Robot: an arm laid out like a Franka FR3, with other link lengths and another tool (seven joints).
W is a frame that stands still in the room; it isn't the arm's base.
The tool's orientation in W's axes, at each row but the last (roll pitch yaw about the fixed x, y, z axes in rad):
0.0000 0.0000 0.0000
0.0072 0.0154 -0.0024
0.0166 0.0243 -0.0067
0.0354 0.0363 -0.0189
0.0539 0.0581 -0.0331
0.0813 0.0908 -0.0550
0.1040 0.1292 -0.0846
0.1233 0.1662 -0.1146
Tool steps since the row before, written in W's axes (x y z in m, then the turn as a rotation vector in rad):
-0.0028 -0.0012 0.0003 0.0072 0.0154 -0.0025
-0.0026 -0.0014 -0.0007 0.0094 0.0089 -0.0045
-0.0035 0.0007 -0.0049 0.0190 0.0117 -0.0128
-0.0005 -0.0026 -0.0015 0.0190 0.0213 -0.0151
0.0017 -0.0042 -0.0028 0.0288 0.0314 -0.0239
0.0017 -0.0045 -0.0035 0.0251 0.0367 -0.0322
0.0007 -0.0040 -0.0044 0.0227 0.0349 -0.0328
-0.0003 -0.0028 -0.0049 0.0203 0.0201 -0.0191
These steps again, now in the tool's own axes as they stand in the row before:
-0.0028 -0.0012 0.0003 0.0072 0.0154 -0.0025
-0.0026 -0.0014 -0.0007 0.0094 0.0089 -0.0044
-0.0034 0.0006 -0.0050 0.0192 0.0116 -0.0125
-0.0004 -0.0027 -0.0014 0.0191 0.0211 -0.0152
0.0020 -0.0043 -0.0025 0.0291 0.0311 -0.0240
0.0023 -0.0047 -0.0029 0.0259 0.0355 -0.0330
0.0016 -0.0043 -0.0038 0.0237 0.0334 -0.0336
0.0008 -0.0034 -0.0044 0.0208 0.0202 -0.0185

